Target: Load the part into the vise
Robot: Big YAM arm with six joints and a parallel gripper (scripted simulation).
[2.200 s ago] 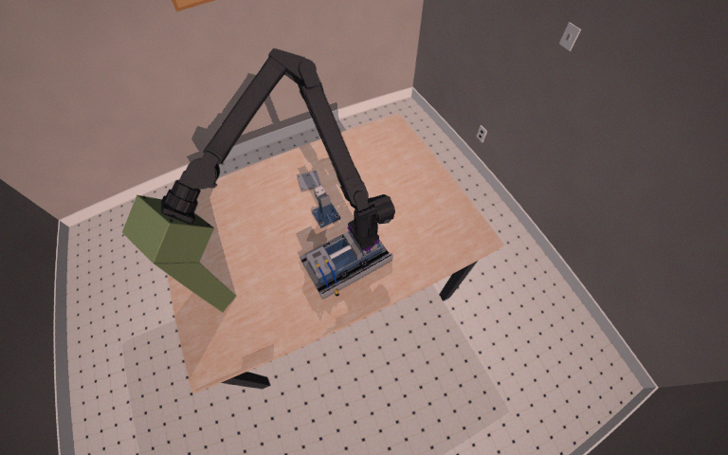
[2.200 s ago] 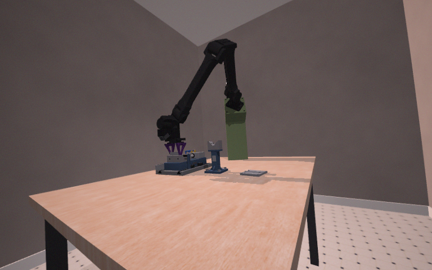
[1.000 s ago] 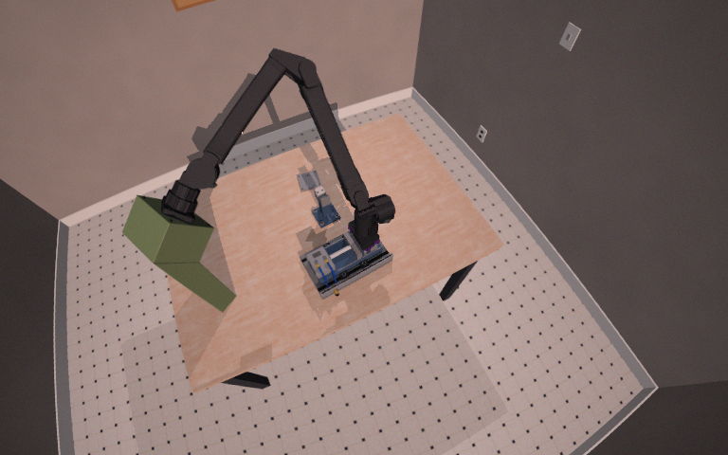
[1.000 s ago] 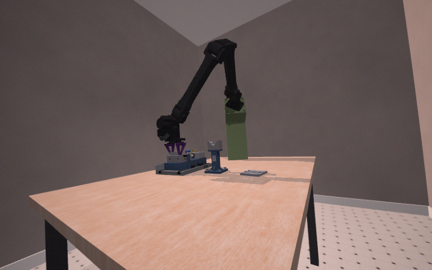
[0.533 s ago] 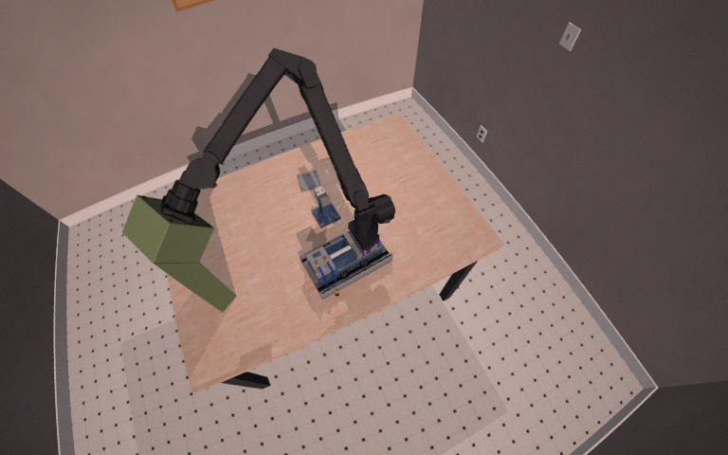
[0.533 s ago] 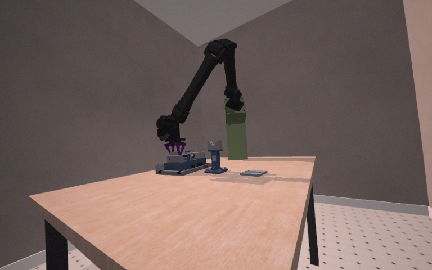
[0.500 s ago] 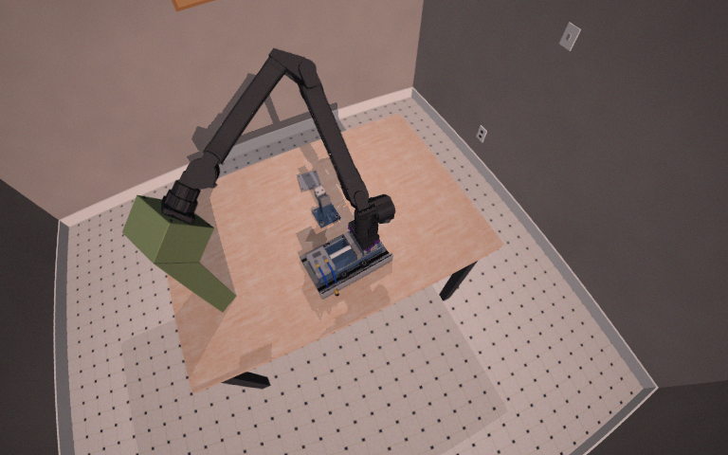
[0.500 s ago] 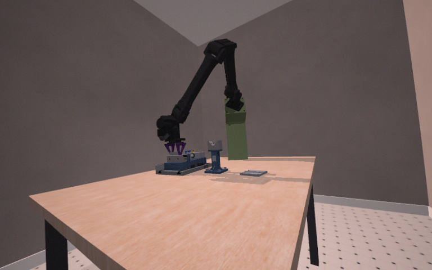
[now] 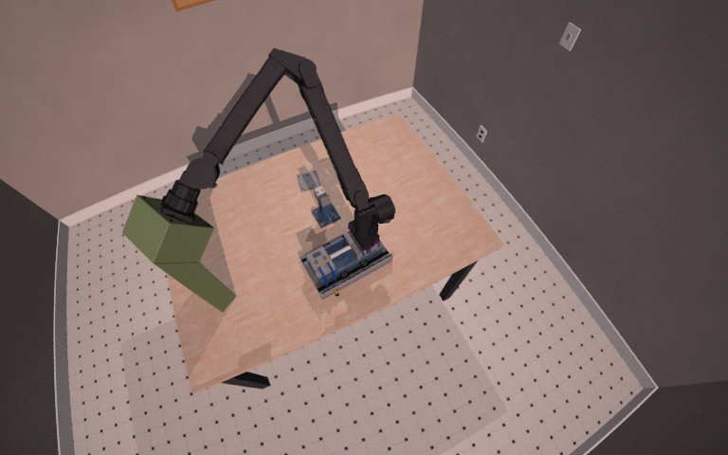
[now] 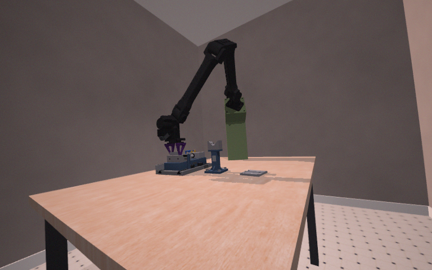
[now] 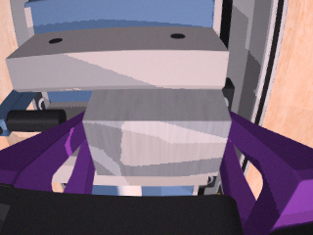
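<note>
The part is 10 mm below my hand. The rest, counted from my hand: fixed jaw: 20 mm ahead, 30 mm to the left, 20 mm below; then work stop rod: 30 mm behind, 60 mm to the left, 10 mm below; then moving jaw: 40 mm behind, 20 mm below.
</note>
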